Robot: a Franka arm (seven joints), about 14 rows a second.
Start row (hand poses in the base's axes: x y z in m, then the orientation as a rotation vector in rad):
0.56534 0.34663 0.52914 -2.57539 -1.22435 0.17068
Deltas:
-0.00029 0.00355 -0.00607 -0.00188 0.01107 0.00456
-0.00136 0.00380 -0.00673 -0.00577 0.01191 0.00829
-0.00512 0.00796 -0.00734 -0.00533 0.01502 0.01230
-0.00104 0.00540 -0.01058 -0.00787 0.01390 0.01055
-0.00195 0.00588 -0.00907 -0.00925 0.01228 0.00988
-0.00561 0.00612 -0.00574 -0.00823 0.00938 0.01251
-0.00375 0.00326 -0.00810 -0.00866 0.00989 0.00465
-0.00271 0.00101 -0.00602 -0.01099 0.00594 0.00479
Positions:
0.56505 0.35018 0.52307 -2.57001 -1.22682 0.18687
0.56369 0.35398 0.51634 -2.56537 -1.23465 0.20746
0.55857 0.36194 0.50900 -2.55662 -1.24644 0.23249
0.55753 0.36734 0.49842 -2.55125 -1.25673 0.25747
0.55558 0.37322 0.48935 -2.54792 -1.26689 0.28126
0.54997 0.37934 0.48361 -2.54338 -1.28129 0.30132
0.54622 0.38260 0.47551 -2.54326 -1.28524 0.32071
0.54351 0.38361 0.46949 -2.54678 -1.29112 0.33698

